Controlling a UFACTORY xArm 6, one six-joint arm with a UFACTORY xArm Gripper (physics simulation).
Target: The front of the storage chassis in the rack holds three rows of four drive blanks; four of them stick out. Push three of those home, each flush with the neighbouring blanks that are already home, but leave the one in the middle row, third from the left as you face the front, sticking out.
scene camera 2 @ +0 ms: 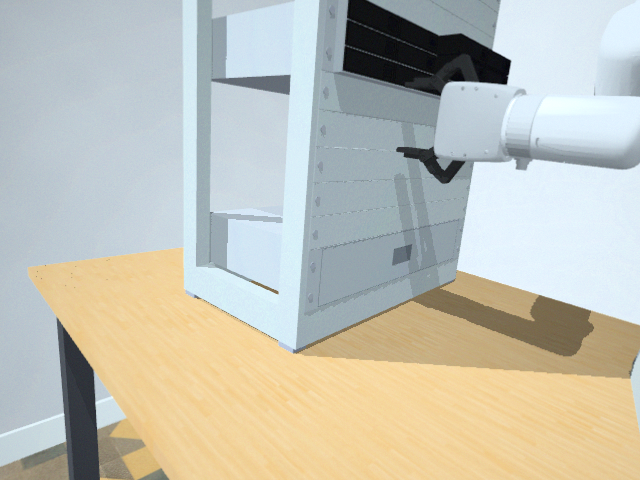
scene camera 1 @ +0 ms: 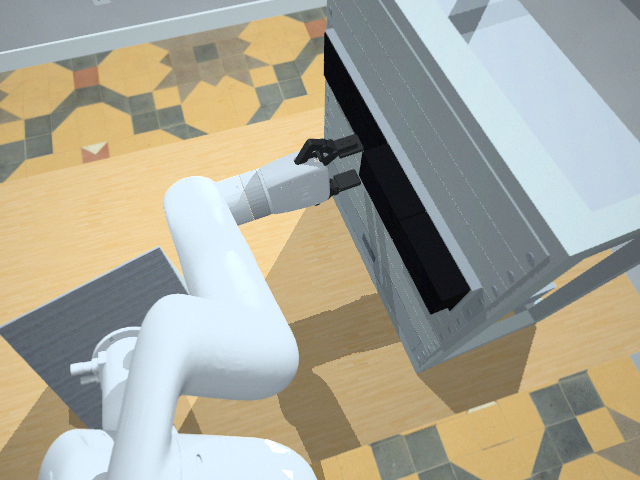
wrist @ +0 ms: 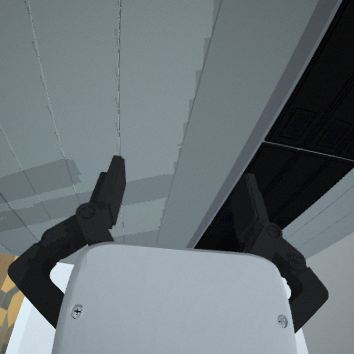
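Note:
The grey storage chassis sits high in the rack. Its black left-hand blanks look flush. At the right, the top row's third blank and fourth blank stick out side by side. The middle-row blanks below them are too dark and hidden to tell apart. My gripper is open and empty. One finger is above the other, around the second column; the upper is before the bottom row, the lower before the grey panels. Contact cannot be told.
The rack stands on the wooden table. Grey panels lie below the chassis. The sticking-out blanks stand close to the right of my upper finger. The arm's dark base plate is at the lower left of scene camera 1.

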